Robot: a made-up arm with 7 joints. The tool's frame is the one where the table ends. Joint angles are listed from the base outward.
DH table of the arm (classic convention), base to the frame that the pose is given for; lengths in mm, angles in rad. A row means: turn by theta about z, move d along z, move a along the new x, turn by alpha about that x. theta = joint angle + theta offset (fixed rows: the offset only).
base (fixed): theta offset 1.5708; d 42; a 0; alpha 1.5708
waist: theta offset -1.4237; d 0; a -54.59; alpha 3.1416
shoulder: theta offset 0.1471; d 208; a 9; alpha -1.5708
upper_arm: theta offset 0; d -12; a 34; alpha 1.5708
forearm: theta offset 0; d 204; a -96; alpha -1.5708
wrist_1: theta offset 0; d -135; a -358; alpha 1.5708
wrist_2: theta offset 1.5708; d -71; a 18; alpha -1.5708
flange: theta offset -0.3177; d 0; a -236.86; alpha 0
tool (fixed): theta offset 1.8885; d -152; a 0; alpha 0
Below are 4 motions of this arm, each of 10 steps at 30 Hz.
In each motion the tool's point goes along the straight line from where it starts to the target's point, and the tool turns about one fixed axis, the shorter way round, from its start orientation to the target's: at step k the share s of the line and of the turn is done. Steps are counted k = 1, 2, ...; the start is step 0. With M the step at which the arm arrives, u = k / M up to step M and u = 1 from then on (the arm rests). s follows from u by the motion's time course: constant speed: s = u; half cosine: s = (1 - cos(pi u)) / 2; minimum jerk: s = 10 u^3 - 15 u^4 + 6 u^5.
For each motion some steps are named. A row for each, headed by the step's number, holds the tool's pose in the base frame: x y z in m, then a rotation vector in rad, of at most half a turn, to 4 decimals.
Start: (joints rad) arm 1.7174 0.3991 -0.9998 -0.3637 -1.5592 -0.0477 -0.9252
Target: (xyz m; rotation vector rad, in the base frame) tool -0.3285 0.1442 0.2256 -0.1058 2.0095 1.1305
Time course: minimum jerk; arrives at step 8
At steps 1, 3, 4, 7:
1: -0.3269 0.1079 0.2626 -0.1155 2.0356 1.2514
3: -0.3273 0.1174 0.2529 -0.1130 2.0291 1.2194
4: -0.3277 0.1257 0.2444 -0.1107 2.0232 1.1917
7: -0.3285 0.1436 0.2262 -0.1060 2.0100 1.1325

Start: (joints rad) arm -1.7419 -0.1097 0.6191 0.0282 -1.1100 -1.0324 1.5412
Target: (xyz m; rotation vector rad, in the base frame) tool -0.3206 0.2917 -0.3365 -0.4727 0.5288 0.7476
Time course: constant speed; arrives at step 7
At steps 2, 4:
2: -0.3642 0.3094 -0.3077 -0.4074 0.5147 0.9300
4: -0.3467 0.3023 -0.3192 -0.4340 0.5207 0.8572

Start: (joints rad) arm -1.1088 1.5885 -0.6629 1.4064 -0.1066 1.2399 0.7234
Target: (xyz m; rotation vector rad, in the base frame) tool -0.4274 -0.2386 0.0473 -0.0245 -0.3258 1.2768
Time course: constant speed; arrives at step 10
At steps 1, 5, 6, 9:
1: -0.4112 -0.1442 -0.0856 0.5200 -0.9263 0.8266
5: -0.4184 -0.1861 -0.0266 0.2817 -0.6694 1.0446
6: -0.4202 -0.1966 -0.0118 0.2212 -0.6026 1.0946
9: -0.4256 -0.2281 0.0325 0.0374 -0.3964 1.2340

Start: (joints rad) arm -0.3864 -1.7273 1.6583 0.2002 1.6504 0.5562 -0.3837
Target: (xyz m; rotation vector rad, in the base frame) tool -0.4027 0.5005 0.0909 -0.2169 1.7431 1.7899
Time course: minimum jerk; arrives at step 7
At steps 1, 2, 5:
1: -0.4045 0.4554 0.2573 0.0266 1.6614 2.1916
2: -0.4042 0.4610 0.2367 -0.0055 1.6751 2.1425
5: -0.4030 0.4938 0.1156 -0.1829 1.7349 1.8502

